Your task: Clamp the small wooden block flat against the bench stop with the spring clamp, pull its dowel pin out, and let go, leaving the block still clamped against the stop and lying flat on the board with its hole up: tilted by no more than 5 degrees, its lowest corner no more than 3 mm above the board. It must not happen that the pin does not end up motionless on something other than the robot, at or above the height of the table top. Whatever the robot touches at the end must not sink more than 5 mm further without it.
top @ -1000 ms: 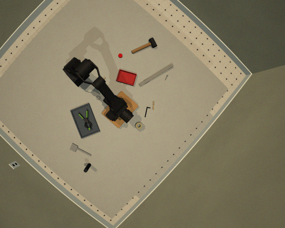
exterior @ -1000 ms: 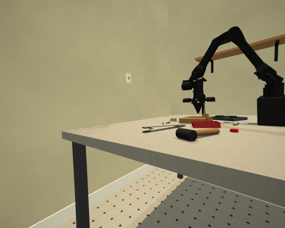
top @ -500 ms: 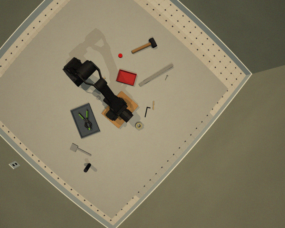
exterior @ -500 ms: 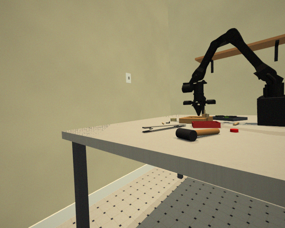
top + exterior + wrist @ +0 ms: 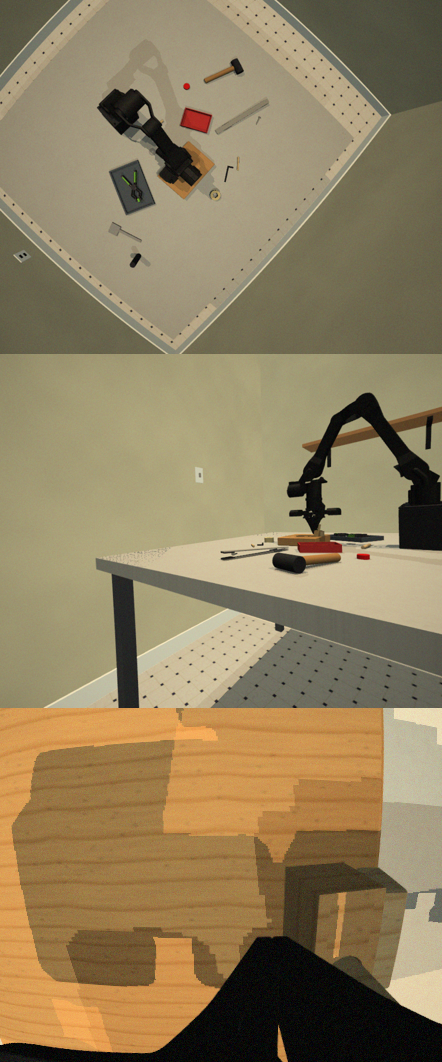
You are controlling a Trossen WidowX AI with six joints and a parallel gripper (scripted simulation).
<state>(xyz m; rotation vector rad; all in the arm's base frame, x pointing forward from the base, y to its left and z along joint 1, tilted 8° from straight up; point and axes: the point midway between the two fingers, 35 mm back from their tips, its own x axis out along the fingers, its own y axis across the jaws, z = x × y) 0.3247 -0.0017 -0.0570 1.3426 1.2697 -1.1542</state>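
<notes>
The dowel pin lies 2 cm behind my hand and 2 cm below it. Round my hand: small wooden block (1 cm behind, 3 cm below); wooden board (4 cm ahead, 1 cm to the right, 6 cm below); bench stop (3 cm behind, 3 cm below).
</notes>
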